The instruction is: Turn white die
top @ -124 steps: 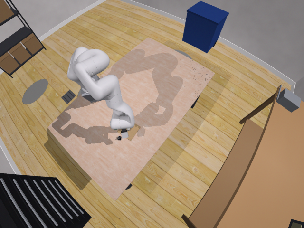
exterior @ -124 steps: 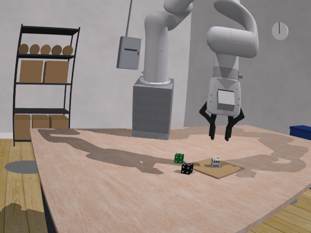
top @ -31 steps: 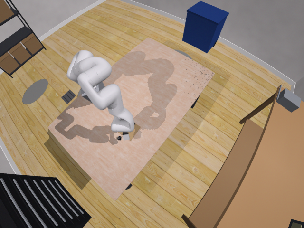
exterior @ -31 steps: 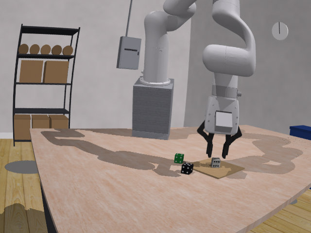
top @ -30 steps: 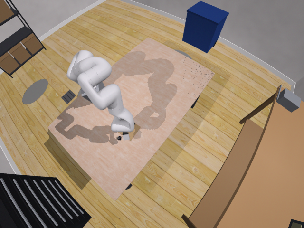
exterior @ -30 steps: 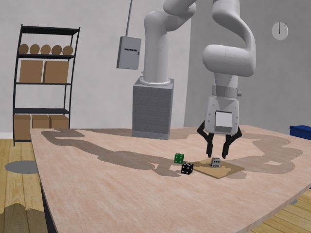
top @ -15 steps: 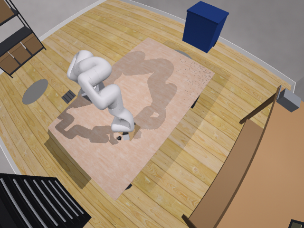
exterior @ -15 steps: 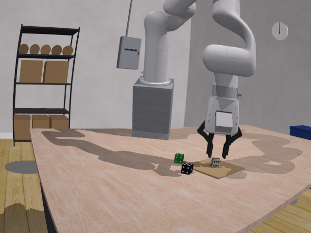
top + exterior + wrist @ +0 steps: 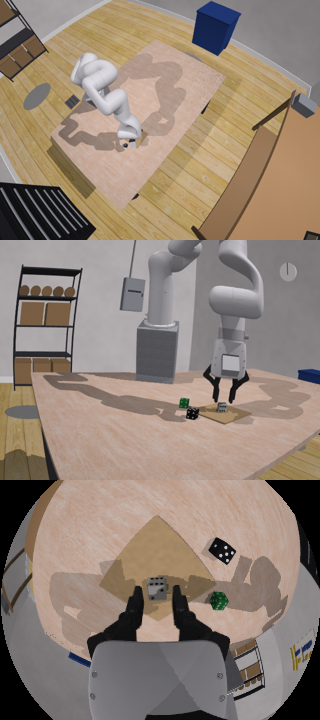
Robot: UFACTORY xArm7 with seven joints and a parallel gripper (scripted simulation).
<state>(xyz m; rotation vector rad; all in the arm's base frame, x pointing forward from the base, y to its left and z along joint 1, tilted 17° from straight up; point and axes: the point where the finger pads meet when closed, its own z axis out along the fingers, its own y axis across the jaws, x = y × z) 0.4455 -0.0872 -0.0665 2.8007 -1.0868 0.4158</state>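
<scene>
The white die lies 4 cm below my hand. Round my hand: green die 10 cm behind, 5 cm to the right, 4 cm below; then brown mat 5 cm below; then black die 10 cm to the right, 4 cm below, 2 cm behind.
</scene>
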